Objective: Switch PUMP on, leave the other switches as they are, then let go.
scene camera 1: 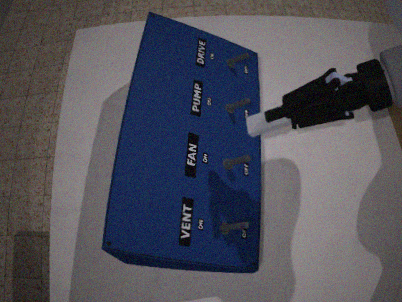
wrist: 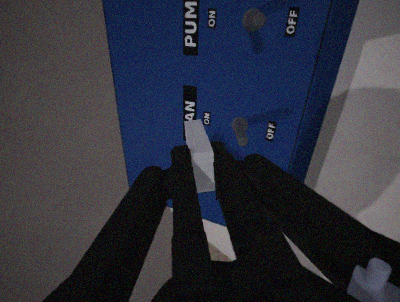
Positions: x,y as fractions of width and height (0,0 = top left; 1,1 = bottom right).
Labels:
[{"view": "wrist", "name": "my gripper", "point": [0.48,0.45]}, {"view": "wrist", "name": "blue switch panel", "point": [0.69,0.27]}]

